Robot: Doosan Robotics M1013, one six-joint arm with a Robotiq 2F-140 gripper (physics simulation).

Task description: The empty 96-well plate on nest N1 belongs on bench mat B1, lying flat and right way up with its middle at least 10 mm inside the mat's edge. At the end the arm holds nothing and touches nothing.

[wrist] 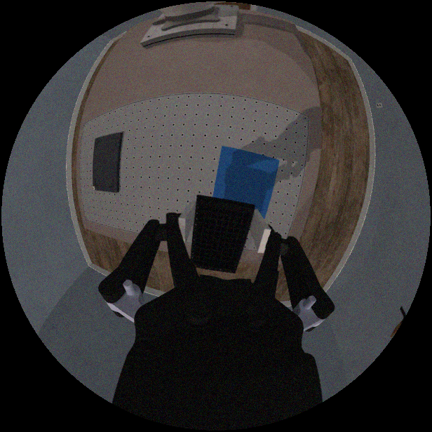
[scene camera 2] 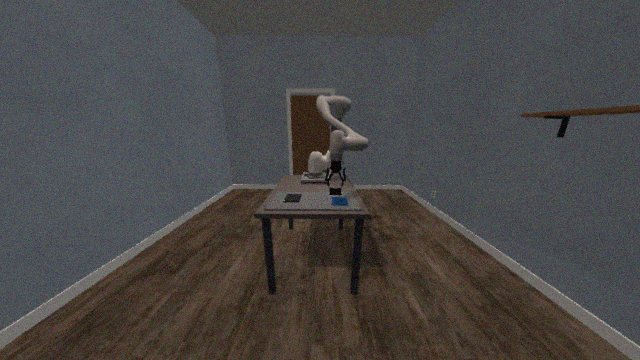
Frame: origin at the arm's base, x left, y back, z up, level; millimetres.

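Where they show: gripper, between the fingertips: [scene camera 2: 335,190]; arm's base, origin of its link: [scene camera 2: 315,176].
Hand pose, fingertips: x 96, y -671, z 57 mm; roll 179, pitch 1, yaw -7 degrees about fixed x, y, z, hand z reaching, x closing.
Things, the pixels of their top centre, and the offset from my fingertips. Level surfaces: height alone.
- black 96-well plate, centre of its top: [scene camera 2: 335,190] dx -7, dy -41, dz +13 mm
- blue bench mat B1, height of its surface: dz -99 mm
- dark nest N1, centre of its top: [scene camera 2: 292,196] dx -330, dy +111, dz -86 mm
- perforated board, height of its surface: dz -101 mm
- table, height of its surface: dz -114 mm
The black 96-well plate [scene camera 2: 335,191] [wrist: 223,234] is between the fingertips of my gripper [scene camera 2: 335,184] [wrist: 223,213], which is shut on it by two opposite sides. The plate hangs above the table and looks about level, its wells showing in the wrist view. The blue bench mat B1 [scene camera 2: 340,201] [wrist: 246,175] lies on the perforated board at the right. In the wrist view the plate covers the mat's near left part. The dark nest N1 [scene camera 2: 293,198] [wrist: 107,162] stands at the left of the board, with no plate on it.
The perforated board [scene camera 2: 315,201] [wrist: 165,150] lies on the table [scene camera 2: 295,186] [wrist: 200,70]. The arm's base plate [scene camera 2: 307,181] [wrist: 190,34] is at the far end. The arm's shadow falls across the board and part of the mat. A wall shelf [scene camera 2: 590,111] is at the right.
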